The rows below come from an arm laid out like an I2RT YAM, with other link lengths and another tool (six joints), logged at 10 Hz.
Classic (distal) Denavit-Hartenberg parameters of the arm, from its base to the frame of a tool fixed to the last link. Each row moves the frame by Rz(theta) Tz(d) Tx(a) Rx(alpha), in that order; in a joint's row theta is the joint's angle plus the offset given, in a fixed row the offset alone. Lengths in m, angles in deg.
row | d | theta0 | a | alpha
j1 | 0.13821 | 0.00 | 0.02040 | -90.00
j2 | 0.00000 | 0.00 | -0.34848 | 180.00
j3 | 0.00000 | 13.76 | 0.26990 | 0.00
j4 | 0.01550 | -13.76 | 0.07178 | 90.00
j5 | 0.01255 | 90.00 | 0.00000 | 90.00
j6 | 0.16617 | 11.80 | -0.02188 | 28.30
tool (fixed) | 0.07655 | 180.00 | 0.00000 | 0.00
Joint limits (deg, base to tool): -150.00..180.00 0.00..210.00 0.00..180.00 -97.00..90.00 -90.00..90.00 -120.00..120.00
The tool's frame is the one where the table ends.
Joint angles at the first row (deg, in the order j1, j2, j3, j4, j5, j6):
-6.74 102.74 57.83 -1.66 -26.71 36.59
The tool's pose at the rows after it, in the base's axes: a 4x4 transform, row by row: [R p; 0 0 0 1], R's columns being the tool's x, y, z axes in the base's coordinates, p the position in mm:
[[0.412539, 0.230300, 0.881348, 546.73], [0.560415, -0.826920, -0.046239, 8.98], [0.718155, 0.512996, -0.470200, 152.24], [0, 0, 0, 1]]
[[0.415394, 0.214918, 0.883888, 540.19], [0.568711, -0.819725, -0.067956, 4.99], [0.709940, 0.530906, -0.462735, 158.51], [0, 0, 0, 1]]
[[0.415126, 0.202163, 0.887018, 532.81], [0.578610, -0.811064, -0.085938, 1.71], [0.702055, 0.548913, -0.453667, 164.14], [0, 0, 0, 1]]
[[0.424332, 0.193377, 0.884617, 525.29], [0.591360, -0.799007, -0.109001, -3.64], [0.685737, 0.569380, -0.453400, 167.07], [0, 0, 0, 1]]
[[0.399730, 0.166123, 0.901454, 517.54], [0.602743, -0.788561, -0.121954, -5.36], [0.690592, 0.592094, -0.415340, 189.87], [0, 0, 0, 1]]
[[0.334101, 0.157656, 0.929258, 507.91], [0.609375, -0.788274, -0.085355, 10.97], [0.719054, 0.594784, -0.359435, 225.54], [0, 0, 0, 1]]
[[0.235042, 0.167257, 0.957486, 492.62], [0.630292, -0.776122, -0.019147, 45.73], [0.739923, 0.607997, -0.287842, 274.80], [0, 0, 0, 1]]
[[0.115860, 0.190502, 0.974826, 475.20], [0.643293, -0.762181, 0.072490, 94.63], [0.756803, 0.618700, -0.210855, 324.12], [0, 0, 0, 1]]
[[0.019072, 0.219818, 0.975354, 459.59], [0.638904, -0.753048, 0.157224, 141.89], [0.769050, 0.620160, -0.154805, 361.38], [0, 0, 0, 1]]
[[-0.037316, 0.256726, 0.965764, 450.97], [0.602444, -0.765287, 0.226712, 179.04], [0.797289, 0.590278, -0.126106, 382.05], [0, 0, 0, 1]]
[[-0.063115, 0.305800, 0.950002, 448.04], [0.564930, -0.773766, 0.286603, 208.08], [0.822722, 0.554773, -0.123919, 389.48], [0, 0, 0, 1]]
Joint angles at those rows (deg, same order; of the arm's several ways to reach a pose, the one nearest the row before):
-6.75 101.69 57.44 -2.38 -25.29 36.20
-6.71 99.83 56.49 -2.81 -23.92 36.06
-6.69 97.93 55.35 -3.08 -22.74 35.71
-6.76 96.33 54.65 -4.20 -21.21 35.08
-6.73 92.72 54.04 -4.92 -20.39 34.68
-5.58 88.13 54.01 -5.97 -21.68 34.76
-1.88 82.36 55.58 -8.99 -22.08 34.72
4.21 77.75 58.09 -11.34 -21.57 35.30
10.78 75.46 60.95 -12.78 -20.22 36.51
15.48 75.35 62.69 -11.97 -20.34 39.17
18.43 76.69 64.14 -11.05 -21.64 41.47

